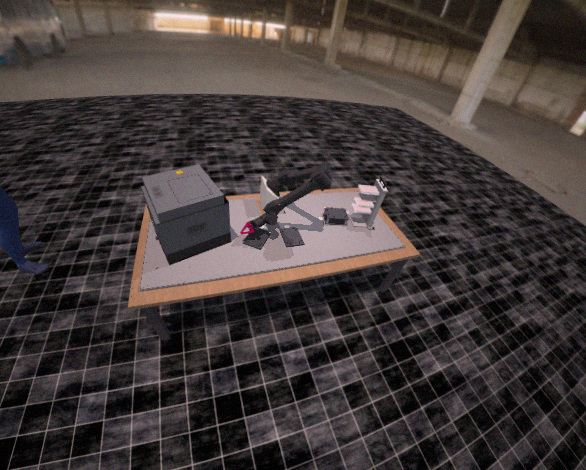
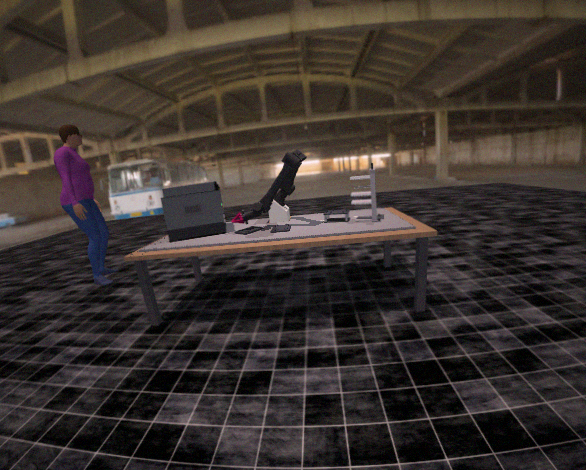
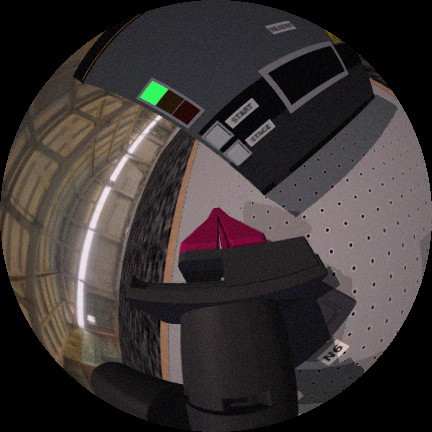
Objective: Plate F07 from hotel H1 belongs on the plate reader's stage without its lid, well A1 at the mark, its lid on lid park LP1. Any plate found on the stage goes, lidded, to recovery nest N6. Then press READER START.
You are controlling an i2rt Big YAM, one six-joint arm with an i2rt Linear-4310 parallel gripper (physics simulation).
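Places are measured from the arm's base along level axes (x ahead, y left, z up), in centimetres.
Where they show: gripper, fingertip midpoint: (image 1: 240, 233) (image 2: 231, 221) (image 3: 216, 212); arm's base, link origin: (image 1: 272, 189) (image 2: 277, 200).
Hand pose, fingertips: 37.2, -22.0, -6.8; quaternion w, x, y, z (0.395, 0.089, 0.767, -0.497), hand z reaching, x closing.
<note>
Each offset is from my fingertips to the top centre of the thing, as dx, dy, dz. "spot": to the spot under its first point.
My gripper (image 1: 247, 230) (image 2: 238, 218) (image 3: 216, 212) is shut and empty, its magenta fingertips together above the table near the reader's front. The grey plate reader @(-9.1, -31.1, +27.3) (image 1: 192, 227) (image 2: 192, 209) (image 3: 200, 55) shows a lit green lamp @(-2.6, -6.8, +12.9) (image 3: 153, 93), a START button @(-2.6, -6.7, +4.6) (image 3: 218, 134) and a STAGE button @(-2.6, -6.7, +1.4) (image 3: 237, 152). The fingertips appear apart from both buttons. No extended stage shows. The N6 label @(spot: -13.0, +15.0, -7.9) (image 3: 333, 351) lies beside a dark nest partly hidden by my gripper. The hotel (image 1: 378, 204) (image 2: 373, 195) holds pale plates at the right; their labels, and lid park LP1, cannot be made out.
Two dark flat fixtures @(spot: -0.6, +9.4, -6.7) (image 1: 256, 240) @(spot: -2.8, +33.2, -7.0) (image 1: 293, 237) lie near the arm. A dark raised fixture (image 1: 335, 216) (image 2: 337, 216) stands left of the hotel. The wooden table edge (image 1: 280, 275) (image 2: 300, 245) runs along the front. A person (image 2: 77, 185) stands beyond the reader.
</note>
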